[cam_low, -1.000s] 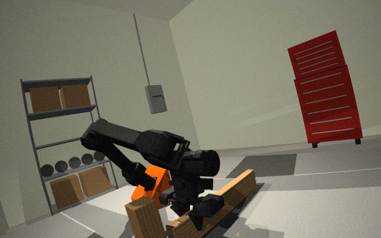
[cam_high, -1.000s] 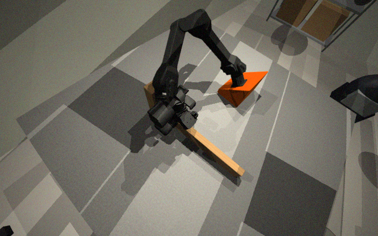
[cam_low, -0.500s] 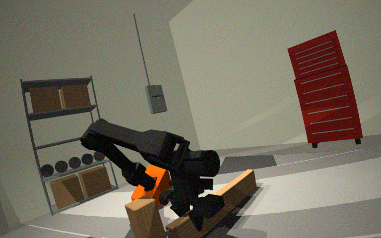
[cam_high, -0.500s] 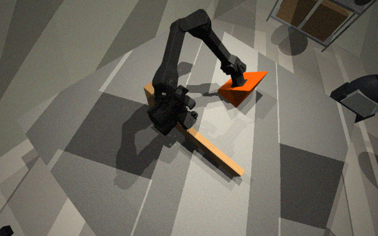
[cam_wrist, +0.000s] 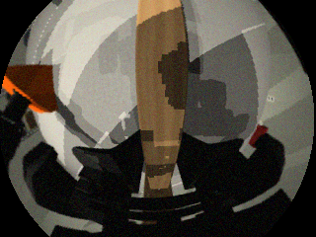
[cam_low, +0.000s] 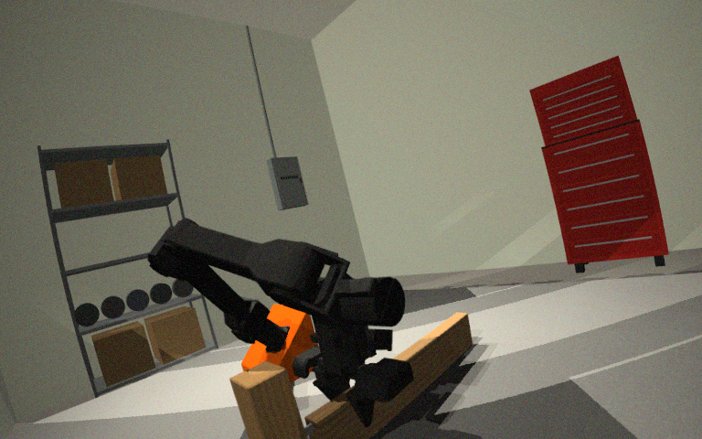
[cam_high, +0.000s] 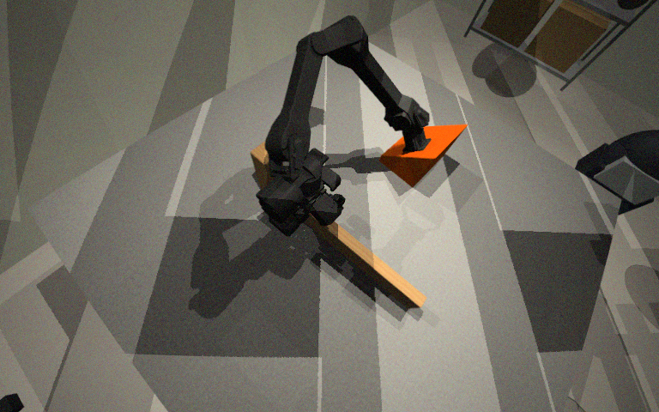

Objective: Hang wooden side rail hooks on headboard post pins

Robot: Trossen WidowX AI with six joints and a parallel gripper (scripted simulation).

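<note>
Now: the wooden headboard post 10 mm behind my gripper tip, 120 mm to the right of it and 40 mm above it.
</note>
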